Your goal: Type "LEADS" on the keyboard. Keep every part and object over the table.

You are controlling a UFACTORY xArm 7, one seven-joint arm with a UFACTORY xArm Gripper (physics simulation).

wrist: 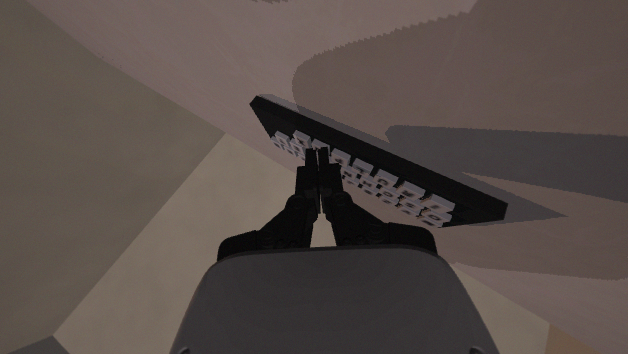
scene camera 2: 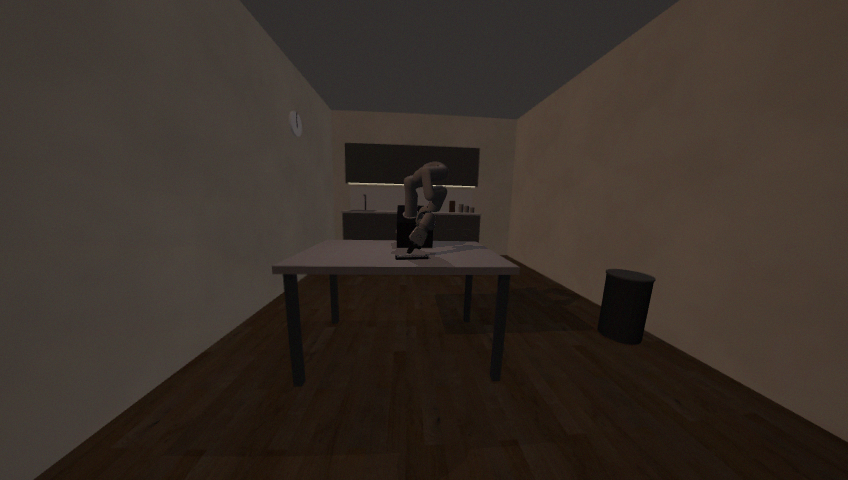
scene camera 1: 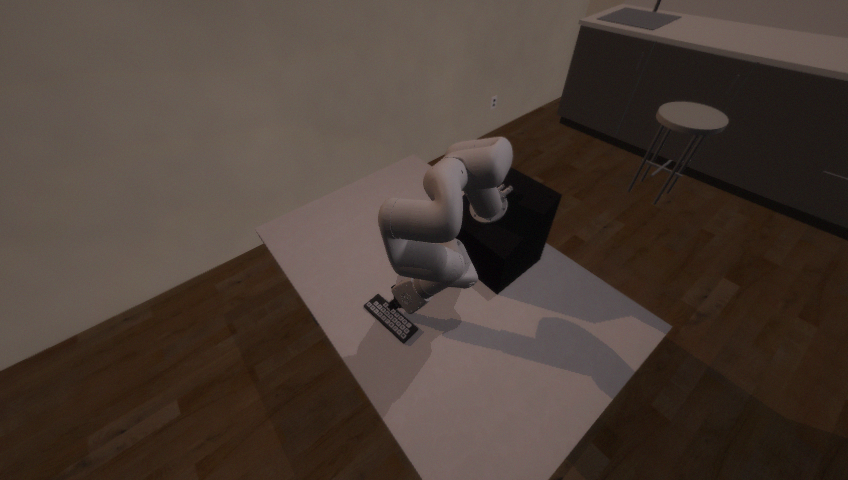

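Where they show: gripper, between the fingertips: (wrist: 318, 161) (scene camera 2: 408, 253) (scene camera 1: 391, 306); arm's base, origin of its link: (scene camera 2: 410, 215) (scene camera 1: 488, 206).
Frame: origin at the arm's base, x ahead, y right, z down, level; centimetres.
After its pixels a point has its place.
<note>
A black keyboard (scene camera 1: 408, 338) {y -19.5, x 40.0, z 22.8 cm} (scene camera 2: 411, 256) {y -10.0, x 44.7, z 22.1 cm} (wrist: 400, 162) {y -12.0, x 38.0, z 23.4 cm} with several rows of white lettered keys lies flat on the table (scene camera 1: 476, 416) {y -47.7, x 33.0, z 23.8 cm} (scene camera 2: 333, 261) {y 31.5, x 60.5, z 23.9 cm} (wrist: 175, 60) {y 12.2, x 46.8, z 23.9 cm}. My gripper (scene camera 1: 393, 306) {y -7.3, x 40.6, z 21.1 cm} (scene camera 2: 409, 251) {y -7.3, x 40.6, z 21.1 cm} (wrist: 318, 161) {y -7.3, x 40.6, z 21.1 cm} is shut and empty. In the wrist view its closed fingertips overlap the keys left of the keyboard's middle and hide some of them. In that view the keyboard runs slantwise, and the key letters are small and hard to read. Whether the tips touch a key cannot be told. In the first scene view the fingers stand at the keyboard's side nearest the arm.
A black block (scene camera 1: 517, 237) {y -15.0, x -0.8, z 1.5 cm} (scene camera 2: 406, 234) {y 1.0, x 10.4, z 13.9 cm} under the arm's base stands at the arm's end of the table. A stool (scene camera 1: 692, 116) and a kitchen counter (scene camera 1: 702, 89) stand beyond the table. A dark bin (scene camera 2: 626, 306) stands on the floor at the right in the second scene view.
</note>
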